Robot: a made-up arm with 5 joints.
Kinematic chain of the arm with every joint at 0, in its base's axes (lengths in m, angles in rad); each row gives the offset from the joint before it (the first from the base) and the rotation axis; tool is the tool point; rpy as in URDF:
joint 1: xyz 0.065 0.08 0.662 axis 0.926 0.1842 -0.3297
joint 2: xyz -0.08 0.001 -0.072 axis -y
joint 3: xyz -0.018 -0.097 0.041 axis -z
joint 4: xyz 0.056 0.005 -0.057 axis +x
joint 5: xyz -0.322 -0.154 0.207 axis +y
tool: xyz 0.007 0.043 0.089 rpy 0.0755 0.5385 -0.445
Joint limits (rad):
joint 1: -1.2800..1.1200
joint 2: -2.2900..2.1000
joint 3: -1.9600..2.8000
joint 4: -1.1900..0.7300
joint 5: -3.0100..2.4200
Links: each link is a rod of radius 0.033 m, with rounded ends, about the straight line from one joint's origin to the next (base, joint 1, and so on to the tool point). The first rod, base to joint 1, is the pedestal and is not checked.
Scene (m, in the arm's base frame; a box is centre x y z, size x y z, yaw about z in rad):
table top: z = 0
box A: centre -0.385 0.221 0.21 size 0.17 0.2 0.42 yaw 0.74
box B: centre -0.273 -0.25 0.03 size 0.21 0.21 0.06 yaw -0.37
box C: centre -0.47 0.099 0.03 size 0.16 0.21 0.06 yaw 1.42
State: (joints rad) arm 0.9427 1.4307 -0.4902 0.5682 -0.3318
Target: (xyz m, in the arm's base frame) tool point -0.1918 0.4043 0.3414
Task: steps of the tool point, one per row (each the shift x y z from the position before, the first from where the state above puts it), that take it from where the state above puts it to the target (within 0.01 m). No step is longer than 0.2 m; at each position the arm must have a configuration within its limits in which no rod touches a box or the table.
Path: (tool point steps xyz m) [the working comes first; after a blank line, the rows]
Joints at the target: 1.1200 1.9977 0.1613 0.1745 0.1279
Straight joint move there: touches box A.

1: 0.0612 -0.0825 -0.0537
2: 0.0933 -0.0974 -0.0267
3: 0.1206 -0.0949 0.0141
4: 0.1362 -0.0702 0.0583
5: 0.1353 -0.0252 0.0929
6: -0.1044 0.0818 -0.1294
7: -0.1028 0.1393 -0.0842
8: -0.0869 0.1749 -0.0197
9: -0.0596 0.1799 0.0516
10: -0.0263 0.1531 0.1144
11: -0.0115 0.0253 0.0407

